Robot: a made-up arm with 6 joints. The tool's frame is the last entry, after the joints.
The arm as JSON. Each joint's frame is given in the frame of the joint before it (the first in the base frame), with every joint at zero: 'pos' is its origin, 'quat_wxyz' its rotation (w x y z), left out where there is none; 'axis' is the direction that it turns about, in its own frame. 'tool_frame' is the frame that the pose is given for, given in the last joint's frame.
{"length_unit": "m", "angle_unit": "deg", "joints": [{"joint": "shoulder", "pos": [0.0, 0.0, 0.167], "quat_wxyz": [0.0, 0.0, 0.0, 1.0], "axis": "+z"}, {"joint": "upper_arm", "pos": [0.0, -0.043, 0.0], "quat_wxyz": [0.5, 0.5, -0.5, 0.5], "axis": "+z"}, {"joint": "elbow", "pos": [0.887, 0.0, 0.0], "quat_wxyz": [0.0, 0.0, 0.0, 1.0], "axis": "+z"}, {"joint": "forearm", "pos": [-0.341, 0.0, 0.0], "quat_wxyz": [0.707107, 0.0, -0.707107, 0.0], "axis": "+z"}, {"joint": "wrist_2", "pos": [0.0, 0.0, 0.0], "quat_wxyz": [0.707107, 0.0, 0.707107, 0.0], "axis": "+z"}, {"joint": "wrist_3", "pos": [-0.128, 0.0, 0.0], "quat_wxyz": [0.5, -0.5, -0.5, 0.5], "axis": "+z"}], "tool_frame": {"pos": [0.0, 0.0, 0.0], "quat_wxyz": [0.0, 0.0, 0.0, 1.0]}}
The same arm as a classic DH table. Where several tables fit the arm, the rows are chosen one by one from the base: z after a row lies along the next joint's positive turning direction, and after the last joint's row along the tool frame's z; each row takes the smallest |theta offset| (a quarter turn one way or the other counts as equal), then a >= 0, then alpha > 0; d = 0 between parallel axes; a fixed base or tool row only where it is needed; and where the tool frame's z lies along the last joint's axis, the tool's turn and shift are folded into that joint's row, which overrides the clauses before.
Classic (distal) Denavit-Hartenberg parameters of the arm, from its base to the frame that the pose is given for. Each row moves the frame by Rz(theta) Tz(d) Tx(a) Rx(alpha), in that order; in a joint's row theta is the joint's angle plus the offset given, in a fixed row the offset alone. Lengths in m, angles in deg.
shoulder: d 0.167; theta offset 0; a 0; alpha -90
upper_arm: d 0; theta offset -90; a 0.887; alpha 0
elbow: d 0.043; theta offset 90; a 0; alpha 90
forearm: d 0.341; theta offset 0; a 0; alpha -90
wrist_2: d 0; theta offset 0; a 0; alpha 90
wrist_3: d 0.128; theta offset 0; a 0; alpha 0

